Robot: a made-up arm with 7 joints. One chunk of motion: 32 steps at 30 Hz.
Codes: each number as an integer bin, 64 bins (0 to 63) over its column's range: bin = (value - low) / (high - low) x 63, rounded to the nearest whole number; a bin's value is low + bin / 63 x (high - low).
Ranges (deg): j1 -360..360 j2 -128.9..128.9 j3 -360..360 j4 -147.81..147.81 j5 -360..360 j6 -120.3..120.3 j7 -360..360
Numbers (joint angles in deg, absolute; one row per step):
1: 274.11 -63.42 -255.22 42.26 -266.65 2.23 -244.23
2: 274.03 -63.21 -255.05 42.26 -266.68 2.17 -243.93
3: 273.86 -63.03 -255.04 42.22 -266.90 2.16 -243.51
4: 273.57 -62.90 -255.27 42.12 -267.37 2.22 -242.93
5: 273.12 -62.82 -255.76 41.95 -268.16 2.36 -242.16
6: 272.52 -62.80 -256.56 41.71 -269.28 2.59 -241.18
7: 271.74 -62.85 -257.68 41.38 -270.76 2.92 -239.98
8: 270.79 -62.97 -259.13 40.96 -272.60 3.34 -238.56
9: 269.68 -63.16 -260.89 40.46 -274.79 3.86 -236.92
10: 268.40 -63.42 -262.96 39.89 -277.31 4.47 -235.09
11: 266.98 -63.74 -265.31 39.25 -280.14 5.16 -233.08
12: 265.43 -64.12 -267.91 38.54 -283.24 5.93 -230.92
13: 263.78 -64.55 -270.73 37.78 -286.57 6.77 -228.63
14: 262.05 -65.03 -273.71 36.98 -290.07 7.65 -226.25
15: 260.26 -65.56 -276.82 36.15 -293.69 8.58 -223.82
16: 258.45 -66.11 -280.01 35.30 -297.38 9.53 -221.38
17: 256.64 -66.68 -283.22 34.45 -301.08 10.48 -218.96
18: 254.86 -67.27 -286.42 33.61 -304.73 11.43 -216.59
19: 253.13 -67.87 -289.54 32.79 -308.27 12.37 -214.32
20: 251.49 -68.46 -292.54 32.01 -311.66 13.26 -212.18
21: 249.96 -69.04 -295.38 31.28 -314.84 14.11 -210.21
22: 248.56 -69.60 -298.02 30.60 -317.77 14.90 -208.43
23: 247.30 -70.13 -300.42 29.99 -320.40 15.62 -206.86
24: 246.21 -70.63 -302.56 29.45 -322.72 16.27 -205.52
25: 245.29 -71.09 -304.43 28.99 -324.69 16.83 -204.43
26: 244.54 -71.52 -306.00 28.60 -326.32 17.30 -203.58
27: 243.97 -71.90 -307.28 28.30 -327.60 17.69 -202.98
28: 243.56 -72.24 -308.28 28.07 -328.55 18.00 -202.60
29: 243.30 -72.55 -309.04 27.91 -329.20 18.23 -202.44
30: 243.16 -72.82 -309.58 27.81 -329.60 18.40 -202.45
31: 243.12 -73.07 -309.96 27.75 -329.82 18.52 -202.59
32: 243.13 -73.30 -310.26 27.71 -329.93 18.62 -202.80
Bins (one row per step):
1: 55 16 9 41 8 32 10
2: 55 16 9 41 8 32 10
3: 55 16 9 40 8 32 10
4: 55 16 9 40 8 32 10
5: 55 16 9 40 8 32 10
6: 55 16 9 40 8 32 10
7: 55 16 9 40 8 32 11
8: 55 16 9 40 8 32 11
9: 55 16 9 40 7 33 11
10: 55 16 8 40 7 33 11
11: 55 16 8 40 7 33 11
12: 55 16 8 40 7 33 11
13: 55 16 8 40 6 33 11
14: 54 16 8 39 6 34 12
15: 54 15 7 39 6 34 12
16: 54 15 7 39 5 34 12
17: 54 15 7 39 5 34 12
18: 54 15 6 39 5 34 13
19: 54 15 6 38 5 35 13
20: 54 15 6 38 4 35 13
21: 53 15 6 38 4 35 13
22: 53 14 5 38 4 35 13
23: 53 14 5 38 3 36 13
24: 53 14 5 38 3 36 14
25: 53 14 5 38 3 36 14
26: 53 14 5 38 3 36 14
27: 53 14 5 38 3 36 14
28: 53 14 5 37 3 36 14
29: 53 14 4 37 3 36 14
30: 53 14 4 37 3 36 14
31: 53 14 4 37 3 36 14
32: 53 14 4 37 3 36 14

